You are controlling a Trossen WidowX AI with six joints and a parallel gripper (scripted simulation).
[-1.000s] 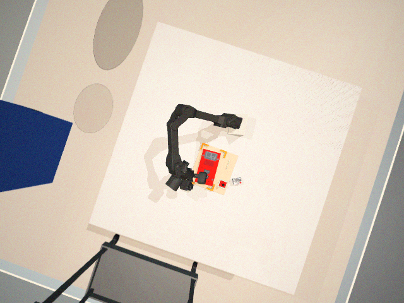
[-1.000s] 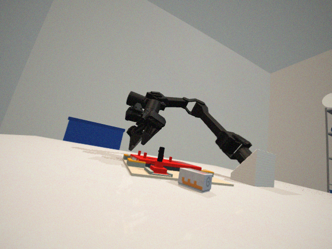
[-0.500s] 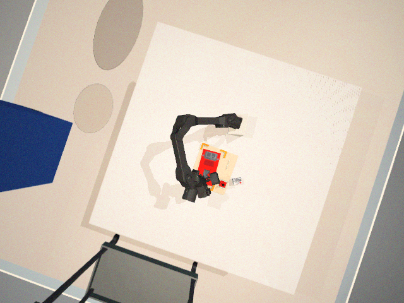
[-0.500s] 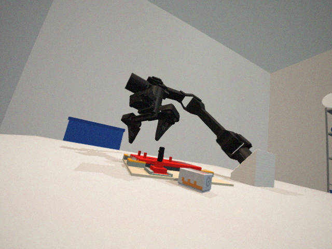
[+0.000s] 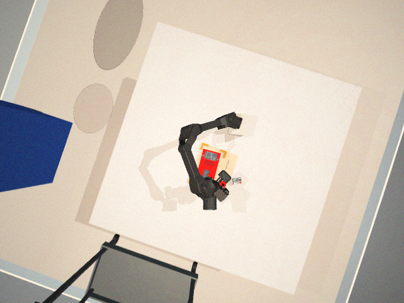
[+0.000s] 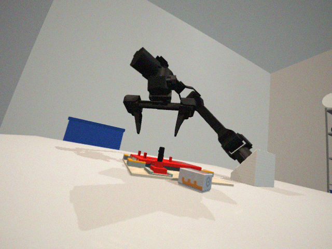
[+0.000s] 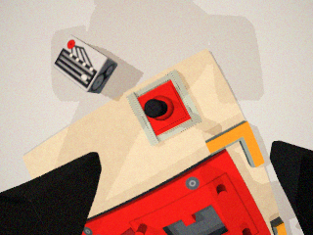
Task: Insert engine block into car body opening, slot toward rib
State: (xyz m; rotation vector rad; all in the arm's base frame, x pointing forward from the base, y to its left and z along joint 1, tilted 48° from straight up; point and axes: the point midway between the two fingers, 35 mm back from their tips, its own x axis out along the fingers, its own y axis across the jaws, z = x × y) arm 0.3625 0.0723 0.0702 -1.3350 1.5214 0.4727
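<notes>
Right now the engine block is 100 mm to the left of my gripper tip, 80 mm below it and 60 mm behind it.
</notes>
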